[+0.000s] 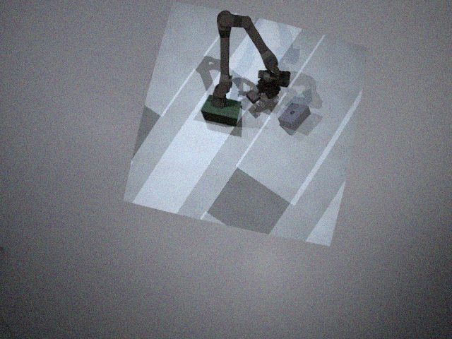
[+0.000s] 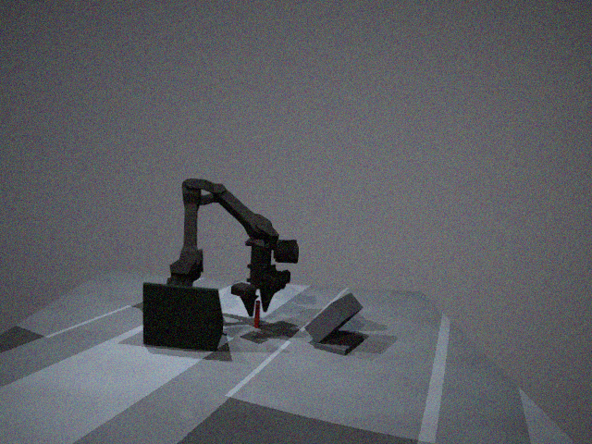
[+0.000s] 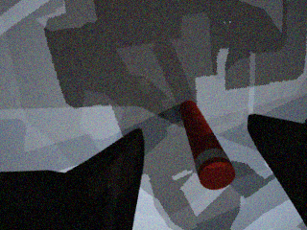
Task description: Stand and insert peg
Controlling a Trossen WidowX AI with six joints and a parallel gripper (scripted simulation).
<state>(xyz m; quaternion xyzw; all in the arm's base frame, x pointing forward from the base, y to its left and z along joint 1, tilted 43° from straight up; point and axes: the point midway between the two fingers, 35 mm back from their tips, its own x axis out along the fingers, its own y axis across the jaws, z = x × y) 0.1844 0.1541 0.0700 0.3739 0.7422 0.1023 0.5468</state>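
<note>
Right now the grey sloped panel is 22 cm ahead of my gripper tip, 6 cm to the right of it and 3 cm above it. From my gripper tip the other things lie so: red peg 2 cm above; dark base plate 24 cm ahead, 7 cm to the right, 3 cm below.
</note>
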